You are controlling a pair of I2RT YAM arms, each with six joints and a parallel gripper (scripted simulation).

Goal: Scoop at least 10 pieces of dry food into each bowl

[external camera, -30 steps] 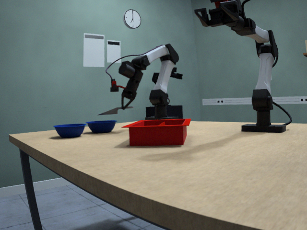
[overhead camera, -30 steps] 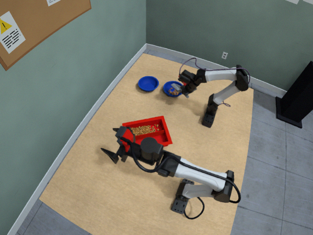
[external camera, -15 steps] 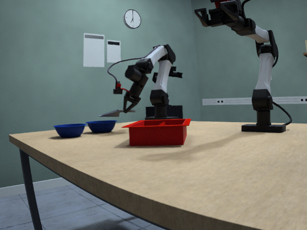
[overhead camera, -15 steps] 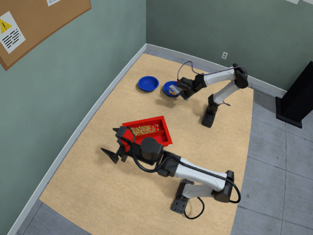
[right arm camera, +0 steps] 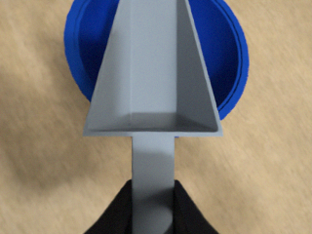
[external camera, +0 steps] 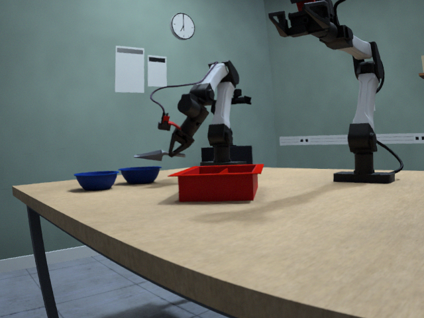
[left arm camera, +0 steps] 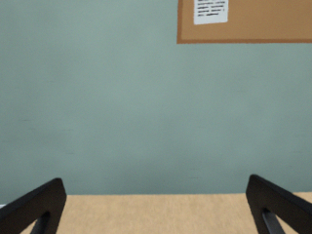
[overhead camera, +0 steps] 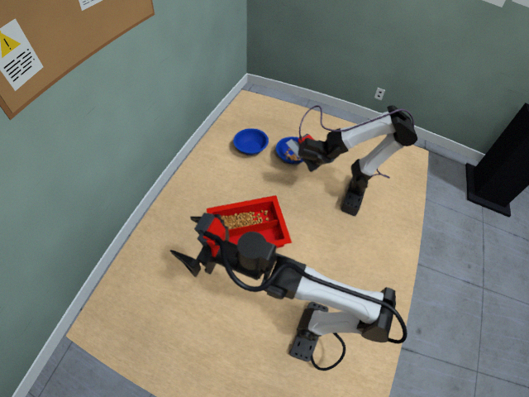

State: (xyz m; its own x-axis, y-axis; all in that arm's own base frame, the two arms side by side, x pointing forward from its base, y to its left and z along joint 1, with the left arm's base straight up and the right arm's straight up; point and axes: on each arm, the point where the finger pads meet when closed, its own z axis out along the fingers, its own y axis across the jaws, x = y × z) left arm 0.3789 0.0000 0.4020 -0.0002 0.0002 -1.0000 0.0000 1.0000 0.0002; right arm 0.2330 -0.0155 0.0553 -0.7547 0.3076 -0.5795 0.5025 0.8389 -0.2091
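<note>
Right now the grey scoop is 40 mm ahead of my right hand and 20 mm to the right of it. Round my right hand: red box (110 mm ahead, 360 mm to the left, 50 mm below).
</note>
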